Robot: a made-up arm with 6 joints.
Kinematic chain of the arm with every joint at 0, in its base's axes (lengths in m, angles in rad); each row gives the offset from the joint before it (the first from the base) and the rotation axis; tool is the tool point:
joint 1: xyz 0 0 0.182 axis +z
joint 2: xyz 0 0.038 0 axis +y
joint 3: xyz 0 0 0.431 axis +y
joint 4: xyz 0 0 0.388 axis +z
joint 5: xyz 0 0 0 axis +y
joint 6: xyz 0 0 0.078 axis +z
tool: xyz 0 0 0
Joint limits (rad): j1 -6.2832..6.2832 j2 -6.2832..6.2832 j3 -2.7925..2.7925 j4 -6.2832..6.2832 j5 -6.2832..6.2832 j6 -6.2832..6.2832
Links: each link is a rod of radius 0.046 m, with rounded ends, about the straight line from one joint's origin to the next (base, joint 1, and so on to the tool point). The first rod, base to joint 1, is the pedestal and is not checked.
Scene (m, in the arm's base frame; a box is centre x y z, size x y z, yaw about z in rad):
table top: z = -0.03
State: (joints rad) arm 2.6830 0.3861 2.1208 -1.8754 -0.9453 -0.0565
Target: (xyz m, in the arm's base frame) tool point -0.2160 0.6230 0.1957
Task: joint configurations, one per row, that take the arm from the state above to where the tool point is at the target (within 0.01 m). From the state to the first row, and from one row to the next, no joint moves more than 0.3 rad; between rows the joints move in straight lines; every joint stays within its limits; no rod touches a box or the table.
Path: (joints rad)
1: 2.4548 0.4904 1.9490 -1.8601 -0.8902 -0.0565
2: 2.2267 0.5947 1.7771 -1.8448 -0.8352 -0.0565
3: 1.9985 0.6990 1.6053 -1.8295 -0.7801 -0.0565
4: 1.7704 0.8032 1.4335 -1.8142 -0.7250 -0.0565

